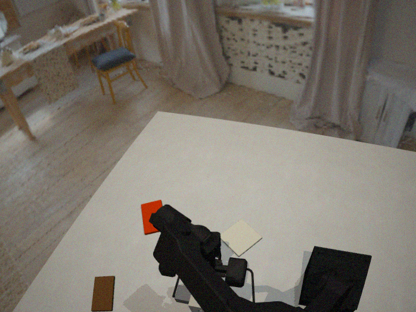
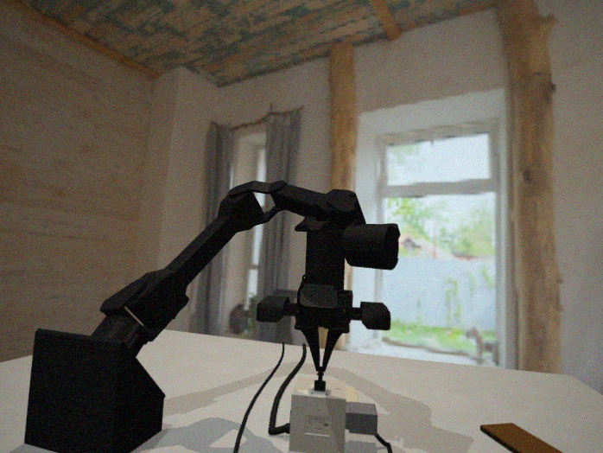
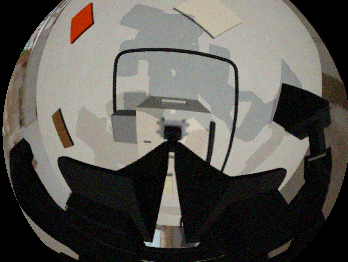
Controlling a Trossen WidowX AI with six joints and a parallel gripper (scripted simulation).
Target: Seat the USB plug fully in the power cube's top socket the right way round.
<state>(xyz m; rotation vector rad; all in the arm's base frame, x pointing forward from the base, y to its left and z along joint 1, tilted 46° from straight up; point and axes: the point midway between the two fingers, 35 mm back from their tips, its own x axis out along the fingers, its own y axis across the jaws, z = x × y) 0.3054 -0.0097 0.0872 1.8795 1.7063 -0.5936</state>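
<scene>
The black USB plug is 20 mm below my gripper tip. From my gripper tip the other things lie so: brown card 310 mm ahead, 100 mm below, 60 mm to the left; orange card 250 mm ahead, 230 mm to the right, 100 mm below.
</scene>
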